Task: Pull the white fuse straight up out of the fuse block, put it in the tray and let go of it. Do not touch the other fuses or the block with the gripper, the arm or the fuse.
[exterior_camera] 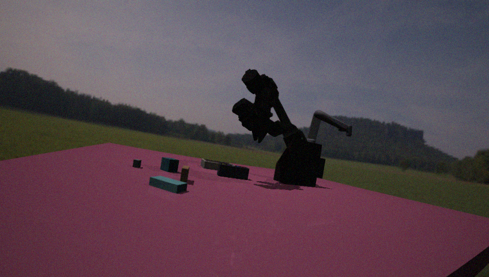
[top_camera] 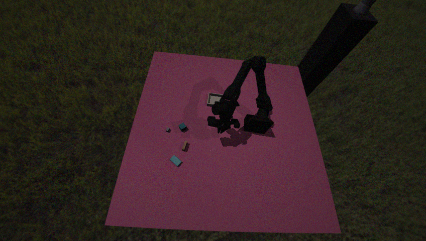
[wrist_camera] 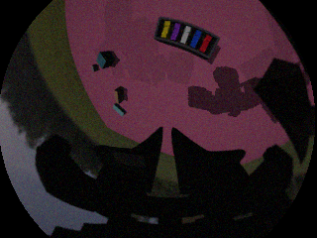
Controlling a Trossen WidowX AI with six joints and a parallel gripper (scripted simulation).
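Now: the white fuse 120 mm to the right of my gripper tip and 110 mm below it. Also, from my gripper tip: tan block 210 mm ahead, 40 mm to the left, 110 mm below; then flat teal block 260 mm ahead, 130 mm to the left, 120 mm below; then teal cube 230 mm ahead, 90 mm to the right, 110 mm below.
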